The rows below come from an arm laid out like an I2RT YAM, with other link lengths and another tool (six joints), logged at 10 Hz.
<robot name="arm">
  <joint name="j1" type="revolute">
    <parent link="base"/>
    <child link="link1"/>
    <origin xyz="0 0 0.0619"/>
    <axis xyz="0 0 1"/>
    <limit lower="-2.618" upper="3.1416"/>
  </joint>
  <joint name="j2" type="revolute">
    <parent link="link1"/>
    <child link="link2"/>
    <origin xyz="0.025 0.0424 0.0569"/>
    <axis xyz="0 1 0"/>
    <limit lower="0" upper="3.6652"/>
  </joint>
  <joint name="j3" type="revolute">
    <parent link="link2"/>
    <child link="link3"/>
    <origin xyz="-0.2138 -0.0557 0"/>
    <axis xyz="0 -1 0"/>
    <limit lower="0" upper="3.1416"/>
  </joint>
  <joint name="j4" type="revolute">
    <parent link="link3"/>
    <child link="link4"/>
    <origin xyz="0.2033 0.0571 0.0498"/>
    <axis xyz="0 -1 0"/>
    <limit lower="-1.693" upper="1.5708"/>
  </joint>
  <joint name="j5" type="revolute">
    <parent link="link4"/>
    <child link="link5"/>
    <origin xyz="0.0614 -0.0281 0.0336"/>
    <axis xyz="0 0 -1"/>
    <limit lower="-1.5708" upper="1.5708"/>
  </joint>
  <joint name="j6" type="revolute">
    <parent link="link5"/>
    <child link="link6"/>
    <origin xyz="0.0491 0 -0.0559"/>
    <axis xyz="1 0 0"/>
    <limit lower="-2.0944" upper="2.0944"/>
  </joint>
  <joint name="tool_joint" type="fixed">
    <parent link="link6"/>
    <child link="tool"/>
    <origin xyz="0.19 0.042 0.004" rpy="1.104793 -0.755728 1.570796"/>
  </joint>
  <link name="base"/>
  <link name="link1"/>
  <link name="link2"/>
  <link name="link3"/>
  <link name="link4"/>
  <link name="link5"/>
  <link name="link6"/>
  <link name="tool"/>
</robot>
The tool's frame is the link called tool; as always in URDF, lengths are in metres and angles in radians.
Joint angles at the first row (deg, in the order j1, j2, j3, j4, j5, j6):
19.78, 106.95, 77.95, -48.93, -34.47, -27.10
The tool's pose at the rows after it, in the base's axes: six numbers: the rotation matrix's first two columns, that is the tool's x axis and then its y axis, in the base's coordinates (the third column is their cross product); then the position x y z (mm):
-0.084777 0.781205 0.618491 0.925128 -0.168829 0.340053 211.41 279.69 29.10
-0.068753 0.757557 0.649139 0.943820 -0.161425 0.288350 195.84 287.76 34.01
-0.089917 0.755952 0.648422 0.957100 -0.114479 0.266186 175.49 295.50 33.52
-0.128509 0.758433 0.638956 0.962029 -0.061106 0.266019 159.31 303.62 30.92
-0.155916 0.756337 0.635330 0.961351 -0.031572 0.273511 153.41 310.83 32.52
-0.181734 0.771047 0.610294 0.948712 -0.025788 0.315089 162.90 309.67 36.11
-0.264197 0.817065 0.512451 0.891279 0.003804 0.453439 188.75 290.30 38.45
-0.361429 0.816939 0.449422 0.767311 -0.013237 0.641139 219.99 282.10 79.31
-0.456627 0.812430 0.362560 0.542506 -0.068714 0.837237 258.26 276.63 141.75
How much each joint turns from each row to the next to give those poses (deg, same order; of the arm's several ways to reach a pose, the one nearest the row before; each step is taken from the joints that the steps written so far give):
-0.01, 1.93, 0.24, -1.18, -2.79, 0.12
0.96, 0.20, -0.93, -0.62, -2.85, 0.31
2.83, -0.14, -0.71, -0.69, -0.32, 0.13
3.28, 0.20, 0.09, -0.07, 0.65, 0.30
2.07, 0.44, 1.44, -0.44, 0.42, 0.42
0.23, -0.41, 2.63, -1.55, 2.37, -0.01
-0.78, -3.46, 2.42, -1.98, 7.94, -2.49
-0.52, -8.87, 2.09, 0.00, 5.43, -1.56
-0.16, -10.27, 1.76, 3.85, 5.80, -1.52

